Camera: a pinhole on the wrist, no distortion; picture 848 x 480 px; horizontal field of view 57.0 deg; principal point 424.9 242.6 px. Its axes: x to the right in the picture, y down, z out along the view. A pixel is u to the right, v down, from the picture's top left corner.
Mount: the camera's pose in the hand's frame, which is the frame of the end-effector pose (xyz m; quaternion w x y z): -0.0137 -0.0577 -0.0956 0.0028 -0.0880 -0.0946 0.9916
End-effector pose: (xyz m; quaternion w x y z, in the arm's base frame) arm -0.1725 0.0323 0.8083 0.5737 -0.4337 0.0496 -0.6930
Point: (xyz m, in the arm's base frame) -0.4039 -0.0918 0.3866
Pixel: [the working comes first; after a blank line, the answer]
In the camera's frame: 0.1861 -0.0929 -0.3683

behind the camera
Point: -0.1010 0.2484 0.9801
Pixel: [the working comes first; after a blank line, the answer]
In the camera's frame: 0.0096 -0.0075 0.3537

446.1 226.0
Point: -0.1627 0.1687 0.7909
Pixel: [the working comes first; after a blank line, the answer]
In the camera's frame: 0.0826 -0.0579 0.1586

outside the picture
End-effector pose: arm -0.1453 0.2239 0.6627 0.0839 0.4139 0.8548 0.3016
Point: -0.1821 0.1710 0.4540
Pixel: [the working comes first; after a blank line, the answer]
In the camera's frame: -0.0172 0.0690 0.2434

369.7 464.0
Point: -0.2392 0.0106 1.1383
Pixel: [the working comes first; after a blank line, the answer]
In the camera's frame: 0.1132 -0.0914 -0.4307

behind the camera
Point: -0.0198 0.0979 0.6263
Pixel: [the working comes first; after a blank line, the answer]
In the camera's frame: 0.1446 -0.0819 0.1321

outside the picture
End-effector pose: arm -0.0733 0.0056 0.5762 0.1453 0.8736 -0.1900 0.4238
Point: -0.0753 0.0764 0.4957
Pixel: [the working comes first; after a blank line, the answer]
In the camera's frame: 0.0453 -0.0106 0.1230

712.6 175.0
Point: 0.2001 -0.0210 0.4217
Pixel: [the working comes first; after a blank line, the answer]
In the camera's frame: -0.1195 -0.0156 0.3753

176.2 210.1
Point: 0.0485 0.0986 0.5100
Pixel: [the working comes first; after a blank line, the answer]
In the camera's frame: -0.0439 0.0509 0.1883

242.7 453.8
